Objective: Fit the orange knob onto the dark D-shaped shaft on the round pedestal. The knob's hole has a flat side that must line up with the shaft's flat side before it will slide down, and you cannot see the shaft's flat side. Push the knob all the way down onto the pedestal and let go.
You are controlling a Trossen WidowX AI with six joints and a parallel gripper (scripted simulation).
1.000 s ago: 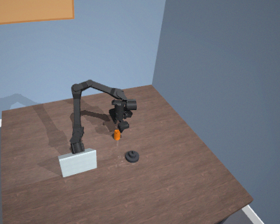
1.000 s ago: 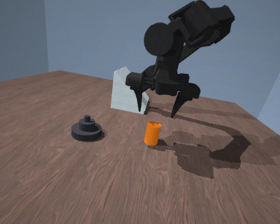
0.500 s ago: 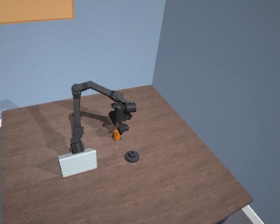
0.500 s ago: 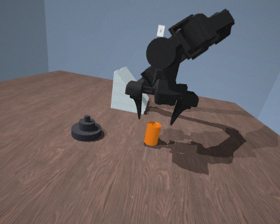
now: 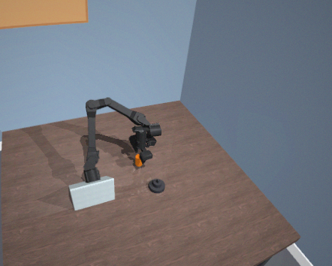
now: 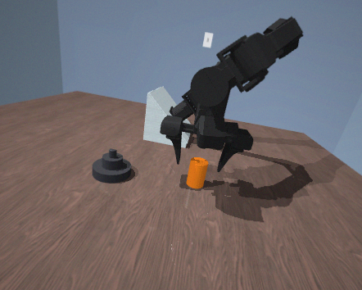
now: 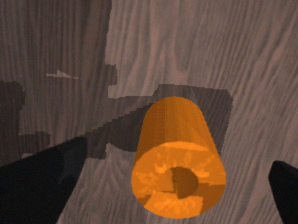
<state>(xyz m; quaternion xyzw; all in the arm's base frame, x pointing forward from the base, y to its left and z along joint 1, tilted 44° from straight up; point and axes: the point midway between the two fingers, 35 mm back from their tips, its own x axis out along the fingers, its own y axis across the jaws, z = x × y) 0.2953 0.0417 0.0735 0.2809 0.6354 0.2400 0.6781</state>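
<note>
The orange knob lies 20 mm below my gripper tip. The rest, counted from my gripper tip: dark round pedestal: 190 mm to the right, 20 mm below, 10 mm ahead.
</note>
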